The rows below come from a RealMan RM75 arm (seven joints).
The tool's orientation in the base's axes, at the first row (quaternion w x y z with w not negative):
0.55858 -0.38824 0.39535 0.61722
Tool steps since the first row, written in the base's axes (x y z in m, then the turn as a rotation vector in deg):
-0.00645 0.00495 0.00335 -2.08 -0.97 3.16
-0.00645 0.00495 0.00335 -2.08 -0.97 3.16
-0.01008 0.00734 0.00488 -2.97 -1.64 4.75
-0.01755 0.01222 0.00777 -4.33 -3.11 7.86
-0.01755 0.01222 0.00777 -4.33 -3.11 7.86
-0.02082 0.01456 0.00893 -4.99 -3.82 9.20
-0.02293 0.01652 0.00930 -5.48 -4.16 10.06
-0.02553 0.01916 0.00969 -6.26 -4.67 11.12
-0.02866 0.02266 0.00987 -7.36 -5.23 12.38
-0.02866 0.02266 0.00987 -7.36 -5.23 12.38
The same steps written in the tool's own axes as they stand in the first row. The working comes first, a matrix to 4 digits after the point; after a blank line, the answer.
The tool's axes in the first row as the columns of a matrix, in the base's axes (used below as rounded here):
-0.0745 -0.9965 -0.0376
0.3826 -0.0634 0.9218
-0.9209 0.0543 0.3859

-0.00071 0.00630 0.00610 -3.13 2.31 0.40
-0.00071 0.00630 0.00610 -3.13 2.31 0.40
-0.00093 0.00984 0.00903 -4.78 3.32 0.43
-0.00117 0.01714 0.01492 -8.11 4.94 0.33
-0.00117 0.01714 0.01492 -8.11 4.94 0.33
-0.00110 0.02031 0.01765 -9.56 5.71 0.22
-0.00054 0.02231 0.01968 -10.45 6.27 0.25
0.00031 0.02475 0.02236 -11.56 7.14 0.22
0.00172 0.02766 0.02577 -12.85 8.34 0.23
0.00172 0.02766 0.02577 -12.85 8.34 0.23

